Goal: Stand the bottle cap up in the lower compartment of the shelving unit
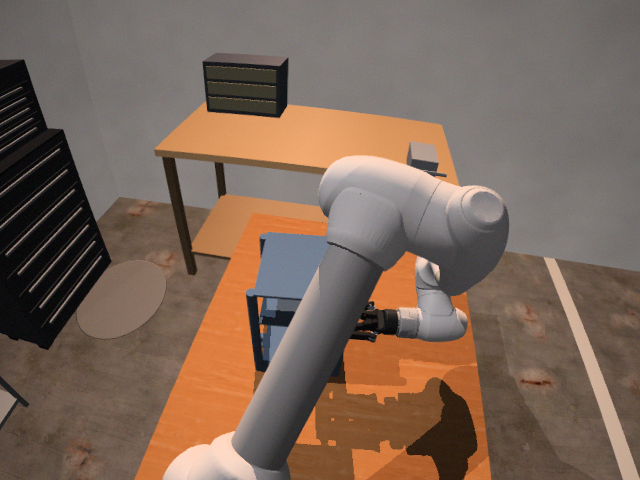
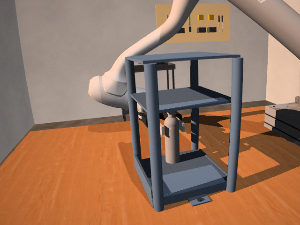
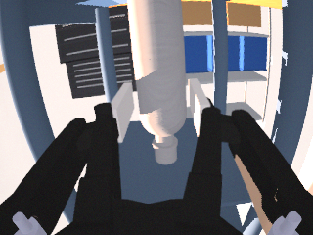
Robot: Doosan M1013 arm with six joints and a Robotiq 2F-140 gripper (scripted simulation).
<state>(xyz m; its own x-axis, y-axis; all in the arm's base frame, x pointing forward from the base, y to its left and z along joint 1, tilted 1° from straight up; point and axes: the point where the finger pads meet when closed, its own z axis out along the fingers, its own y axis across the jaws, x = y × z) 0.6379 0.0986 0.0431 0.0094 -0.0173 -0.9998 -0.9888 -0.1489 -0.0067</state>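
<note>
My hand is 1 cm to the right of the grey bottle. Round my hand: shelving unit: 7 cm to the left, 4 cm above, 1 cm behind.
</note>
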